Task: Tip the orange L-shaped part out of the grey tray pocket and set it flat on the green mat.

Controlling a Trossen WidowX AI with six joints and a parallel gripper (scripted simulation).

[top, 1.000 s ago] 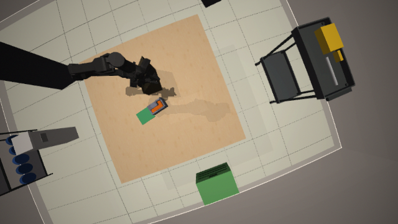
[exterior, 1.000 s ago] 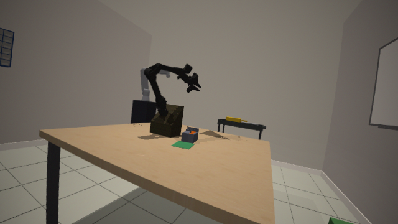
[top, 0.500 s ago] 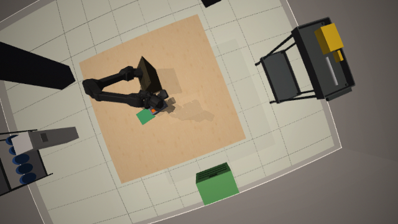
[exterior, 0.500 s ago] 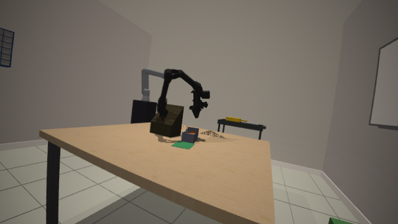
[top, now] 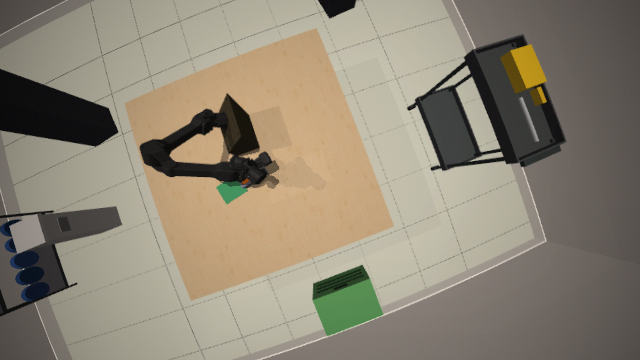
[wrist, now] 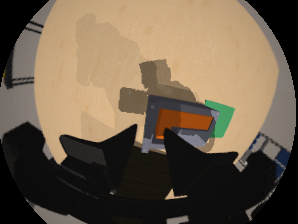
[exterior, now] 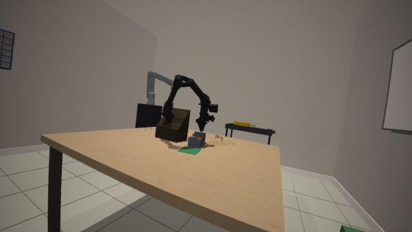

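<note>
My gripper tip is 10 mm past the orange L-shaped part, 60 mm to the left of it and 50 mm above it. Round my gripper tip: green mat (10 mm ahead, 220 mm to the right, 110 mm below).
</note>
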